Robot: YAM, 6 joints.
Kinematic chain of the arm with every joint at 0, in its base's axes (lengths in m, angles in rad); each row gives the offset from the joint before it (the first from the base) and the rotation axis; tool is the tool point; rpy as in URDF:
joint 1: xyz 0 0 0.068 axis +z
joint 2: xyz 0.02 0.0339 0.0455 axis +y
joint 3: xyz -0.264 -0.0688 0 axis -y
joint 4: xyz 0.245 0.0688 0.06 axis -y
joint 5: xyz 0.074 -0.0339 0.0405 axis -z
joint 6: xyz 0.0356 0 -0.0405 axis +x
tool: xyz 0 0 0 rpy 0 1.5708 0
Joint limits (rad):
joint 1: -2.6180..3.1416
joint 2: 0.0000..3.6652
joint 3: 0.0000..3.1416
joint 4: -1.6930..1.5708
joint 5: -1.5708..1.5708
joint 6: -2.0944..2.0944
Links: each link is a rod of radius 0.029 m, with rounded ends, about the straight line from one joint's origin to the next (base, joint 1, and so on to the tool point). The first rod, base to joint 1, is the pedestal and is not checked.
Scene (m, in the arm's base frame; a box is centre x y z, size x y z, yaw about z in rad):
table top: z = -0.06
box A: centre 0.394 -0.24 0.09 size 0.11 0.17 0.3 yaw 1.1
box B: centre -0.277 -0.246 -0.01 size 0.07 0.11 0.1 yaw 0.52
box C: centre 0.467 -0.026 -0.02 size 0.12 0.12 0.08 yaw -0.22
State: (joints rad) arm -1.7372 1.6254 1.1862 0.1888 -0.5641 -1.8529
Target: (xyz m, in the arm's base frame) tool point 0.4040 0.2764 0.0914
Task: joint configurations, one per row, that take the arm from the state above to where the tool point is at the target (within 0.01 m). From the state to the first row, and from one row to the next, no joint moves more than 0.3 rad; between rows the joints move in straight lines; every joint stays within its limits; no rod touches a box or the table.
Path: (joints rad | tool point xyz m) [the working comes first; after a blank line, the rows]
Joints at the target: 0.5575 2.3411 1.4566 0.2612 -0.6234 -1.8529
Straight joint move there: touches box A.

1: -1.4500 1.6938 1.2898 0.2187 -0.5649 -1.8529 | 0.0675 -0.3983 0.3152
2: -1.1629 1.7622 1.3934 0.2487 -0.5657 -1.8529 | 0.1856 -0.3814 0.3279
3: -0.8757 1.8306 1.4971 0.2786 -0.5665 -1.8529 | 0.2983 -0.3279 0.3394
4: -0.5886 1.8991 1.6007 0.3086 -0.5673 -1.8529 | 0.3940 -0.2400 0.3498
5: -0.3021 2.0096 1.5647 0.2967 -0.5813 -1.8529 | 0.4657 -0.1247 0.2859
6: -0.0155 2.1201 1.5287 0.2849 -0.5954 -1.8529 | 0.4936 0.0123 0.2207
7: 0.2710 2.2306 1.4926 0.2730 -0.6094 -1.8529 | 0.4721 0.1523 0.1554
8: 0.5575 2.3411 1.4566 0.2612 -0.6234 -1.8529 | 0.4040 0.2764 0.0914

